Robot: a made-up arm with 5 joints.
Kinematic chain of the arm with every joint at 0, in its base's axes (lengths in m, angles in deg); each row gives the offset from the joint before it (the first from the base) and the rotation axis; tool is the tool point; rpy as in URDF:
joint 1: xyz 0 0 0.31 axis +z
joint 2: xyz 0 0 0 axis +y
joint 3: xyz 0.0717 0 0.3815 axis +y
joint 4: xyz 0.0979 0 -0.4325 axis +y
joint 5: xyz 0.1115 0 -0.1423 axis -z
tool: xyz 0 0 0 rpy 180 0 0
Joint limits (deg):
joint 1: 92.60..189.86
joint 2: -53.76..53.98
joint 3: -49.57..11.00
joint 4: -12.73..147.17
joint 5: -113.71..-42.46
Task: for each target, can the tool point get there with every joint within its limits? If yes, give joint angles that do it. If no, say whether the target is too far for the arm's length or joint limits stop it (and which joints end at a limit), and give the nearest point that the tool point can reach.
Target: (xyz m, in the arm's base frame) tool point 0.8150 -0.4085 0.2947
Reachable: no: joint limits stop it (at a limit: joint 2, joint 3) | nearest point 0.1606 -0.0805 0.2225 | short by 0.736 m
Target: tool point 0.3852 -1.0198 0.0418
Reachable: no: too far | nearest point 0.0631 -0.1671 0.1780 | short by 0.922 m
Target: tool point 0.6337 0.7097 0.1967
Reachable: no: joint limits stop it (at a limit: joint 1, joint 3, joint 4) | nearest point -0.0302 0.6652 0.1991 | short by 0.665 m
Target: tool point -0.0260 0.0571 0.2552
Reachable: yes | joints 114.47 -16.30 -7.09 124.13 -71.04
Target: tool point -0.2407 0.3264 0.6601
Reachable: yes | joints 126.40 -44.68 -33.41 19.22 -81.25
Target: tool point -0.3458 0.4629 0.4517
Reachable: yes | joints 126.76 -8.11 -38.32 0.51 -75.65
